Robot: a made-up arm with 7 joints.
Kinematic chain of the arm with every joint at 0, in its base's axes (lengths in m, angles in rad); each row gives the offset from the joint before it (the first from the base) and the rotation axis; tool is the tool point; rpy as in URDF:
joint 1: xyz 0 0 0.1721 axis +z
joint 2: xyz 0 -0.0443 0.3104 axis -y
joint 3: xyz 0 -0.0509 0.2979 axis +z
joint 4: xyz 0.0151 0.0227 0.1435 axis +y
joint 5: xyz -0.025 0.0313 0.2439 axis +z
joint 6: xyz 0 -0.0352 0.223 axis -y
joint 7: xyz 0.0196 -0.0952 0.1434 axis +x
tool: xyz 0 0 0 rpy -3.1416 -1.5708 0
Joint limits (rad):
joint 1: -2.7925..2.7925
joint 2: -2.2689..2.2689
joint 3: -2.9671..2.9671
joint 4: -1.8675..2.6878
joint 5: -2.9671..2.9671
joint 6: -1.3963..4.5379
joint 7: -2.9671..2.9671
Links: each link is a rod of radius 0.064 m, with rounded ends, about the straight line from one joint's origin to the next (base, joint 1, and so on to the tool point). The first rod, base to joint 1, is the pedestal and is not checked.
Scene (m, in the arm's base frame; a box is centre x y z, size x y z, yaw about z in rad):
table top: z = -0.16
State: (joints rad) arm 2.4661 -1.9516 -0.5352 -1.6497 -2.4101 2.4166 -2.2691
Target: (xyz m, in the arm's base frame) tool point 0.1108 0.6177 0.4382
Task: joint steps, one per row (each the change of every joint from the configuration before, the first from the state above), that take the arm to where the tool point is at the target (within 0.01 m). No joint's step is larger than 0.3 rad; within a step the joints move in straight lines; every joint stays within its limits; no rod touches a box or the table.
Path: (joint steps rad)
1: -0.2442 -0.0635 0.1252 0.0545 -0.0314 0.0107 0.0000
2: -0.2443 -0.0634 0.1252 0.0544 -0.0313 0.0106 0.0000
3: -0.2442 -0.0635 0.1252 0.0545 -0.0314 0.0107 0.0000
4: -0.2443 -0.0634 0.1251 0.0544 -0.0313 0.0107 0.0000
5: -0.2442 -0.0635 0.1252 0.0545 -0.0314 0.0106 0.0000

